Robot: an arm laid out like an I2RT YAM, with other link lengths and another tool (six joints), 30 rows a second.
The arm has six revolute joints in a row. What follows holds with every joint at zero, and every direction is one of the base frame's. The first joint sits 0.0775 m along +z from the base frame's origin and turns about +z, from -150 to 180 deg. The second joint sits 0.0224 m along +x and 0.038 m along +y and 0.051 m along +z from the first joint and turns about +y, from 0 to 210 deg. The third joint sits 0.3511 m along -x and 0.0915 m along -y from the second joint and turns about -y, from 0 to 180 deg. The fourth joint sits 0.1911 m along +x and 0.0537 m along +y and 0.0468 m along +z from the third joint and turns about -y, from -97 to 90 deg. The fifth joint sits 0.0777 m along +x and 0.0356 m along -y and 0.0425 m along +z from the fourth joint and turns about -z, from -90 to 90 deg. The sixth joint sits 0.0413 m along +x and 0.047 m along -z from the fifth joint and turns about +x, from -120 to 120 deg. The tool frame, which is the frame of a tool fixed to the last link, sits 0.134 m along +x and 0.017 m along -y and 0.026 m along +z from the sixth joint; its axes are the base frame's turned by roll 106.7, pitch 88.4 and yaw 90 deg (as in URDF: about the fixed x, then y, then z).
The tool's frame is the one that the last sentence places.
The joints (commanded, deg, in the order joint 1, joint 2, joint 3, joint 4, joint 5, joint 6), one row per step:
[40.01, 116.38, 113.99, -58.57, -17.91, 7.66]
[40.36, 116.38, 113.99, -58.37, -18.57, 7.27]
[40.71, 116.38, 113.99, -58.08, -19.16, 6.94]
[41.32, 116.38, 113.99, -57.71, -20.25, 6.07]
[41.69, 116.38, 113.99, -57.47, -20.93, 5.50]
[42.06, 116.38, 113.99, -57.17, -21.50, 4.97]
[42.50, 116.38, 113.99, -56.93, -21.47, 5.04]
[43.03, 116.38, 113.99, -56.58, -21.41, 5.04]
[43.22, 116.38, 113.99, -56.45, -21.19, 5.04]
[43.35, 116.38, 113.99, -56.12, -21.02, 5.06]
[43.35, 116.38, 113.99, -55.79, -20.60, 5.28]
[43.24, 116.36, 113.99, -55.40, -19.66, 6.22]
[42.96, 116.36, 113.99, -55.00, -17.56, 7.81]
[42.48, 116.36, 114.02, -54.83, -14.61, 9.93]
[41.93, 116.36, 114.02, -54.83, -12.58, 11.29]
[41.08, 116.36, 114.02, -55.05, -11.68, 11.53]
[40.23, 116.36, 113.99, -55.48, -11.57, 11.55]
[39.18, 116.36, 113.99, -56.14, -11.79, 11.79]
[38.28, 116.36, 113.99, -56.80, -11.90, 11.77]
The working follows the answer.
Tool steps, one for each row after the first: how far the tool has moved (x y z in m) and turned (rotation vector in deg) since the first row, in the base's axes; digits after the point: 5 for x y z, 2 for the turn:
[-0.00291, 0.00442, 0.00095, 0.51, 0.01, 0.99]
[-0.00547, 0.00884, 0.00209, 1.04, -0.06, 1.91]
[-0.01058, 0.01640, 0.00392, 1.88, -0.20, 3.77]
[-0.01376, 0.02102, 0.00513, 2.41, -0.32, 4.94]
[-0.01659, 0.02550, 0.00643, 2.92, -0.52, 6.03]
[-0.01860, 0.02885, 0.00698, 3.06, -0.67, 6.40]
[-0.02086, 0.03301, 0.00782, 3.25, -0.96, 6.91]
[-0.02121, 0.03414, 0.00800, 3.19, -1.18, 6.99]
[-0.02079, 0.03544, 0.00872, 3.29, -1.51, 7.02]
[-0.01894, 0.03535, 0.00923, 3.25, -1.88, 6.64]
[-0.01498, 0.03333, 0.00954, 3.03, -2.19, 5.29]
[-0.00720, 0.02761, 0.00898, 2.18, -2.81, 2.65]
[0.00308, 0.01781, 0.00775, 0.79, -3.50, -1.10]
[0.01089, 0.00903, 0.00677, -0.23, -3.95, -3.83]
[0.01717, 0.00041, 0.00591, -0.93, -4.19, -5.34]
[0.02097, -0.00699, 0.00457, -1.34, -3.90, -6.25]
[0.02448, -0.01570, 0.00284, -1.64, -3.15, -7.36]
[0.02721, -0.02348, 0.00119, -2.04, -2.60, -8.17]

Tool pose at each row, in the base's axes (x y z in m, rotation vector in deg; rounded; the steps above come from the unrounded poses):
[0.39086, 0.32702, 0.27183, -42.30, 149.83, 16.83]
[0.38795, 0.33144, 0.27278, -43.45, 149.37, 17.78]
[0.38539, 0.33586, 0.27392, -44.47, 148.84, 18.70]
[0.38028, 0.34342, 0.27575, -46.63, 147.81, 20.25]
[0.37710, 0.34803, 0.27696, -47.99, 147.12, 21.21]
[0.37427, 0.35252, 0.27825, -49.22, 146.37, 22.07]
[0.37226, 0.35587, 0.27881, -49.65, 146.05, 22.29]
[0.37000, 0.36003, 0.27965, -50.22, 145.53, 22.54]
[0.36965, 0.36115, 0.27983, -50.33, 145.32, 22.38]
[0.37007, 0.36246, 0.28055, -50.32, 144.96, 22.36]
[0.37193, 0.36237, 0.28105, -49.80, 144.78, 22.04]
[0.37588, 0.36035, 0.28137, -48.11, 145.04, 21.24]
[0.38367, 0.35463, 0.28080, -44.91, 145.65, 19.12]
[0.39394, 0.34483, 0.27958, -40.46, 146.59, 15.99]
[0.40175, 0.33604, 0.27859, -37.20, 147.23, 13.71]
[0.40803, 0.32742, 0.27774, -35.44, 147.60, 12.29]
[0.41183, 0.32003, 0.27640, -34.38, 148.21, 11.63]
[0.41534, 0.31132, 0.27467, -33.00, 149.26, 11.24]
[0.41808, 0.30354, 0.27301, -32.06, 150.08, 10.72]

